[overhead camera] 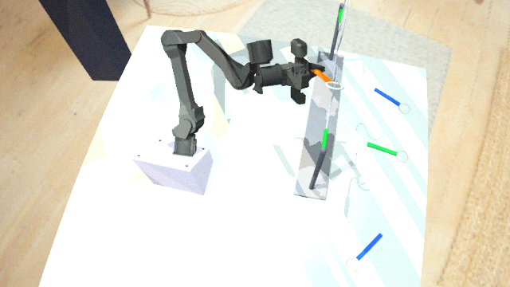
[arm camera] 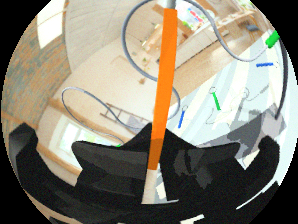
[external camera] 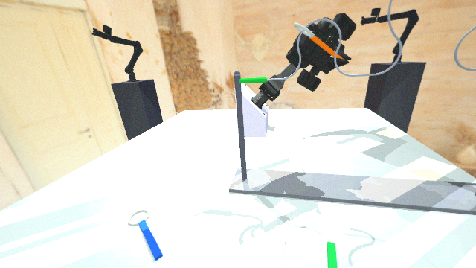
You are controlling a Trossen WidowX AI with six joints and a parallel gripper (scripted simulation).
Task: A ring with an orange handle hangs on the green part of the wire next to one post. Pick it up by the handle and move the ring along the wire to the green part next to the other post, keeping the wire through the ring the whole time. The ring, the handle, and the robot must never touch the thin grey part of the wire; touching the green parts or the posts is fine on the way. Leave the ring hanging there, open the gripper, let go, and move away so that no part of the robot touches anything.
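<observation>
My gripper tip is now 70 mm to the left of the orange-handled ring and 50 mm below it.
</observation>
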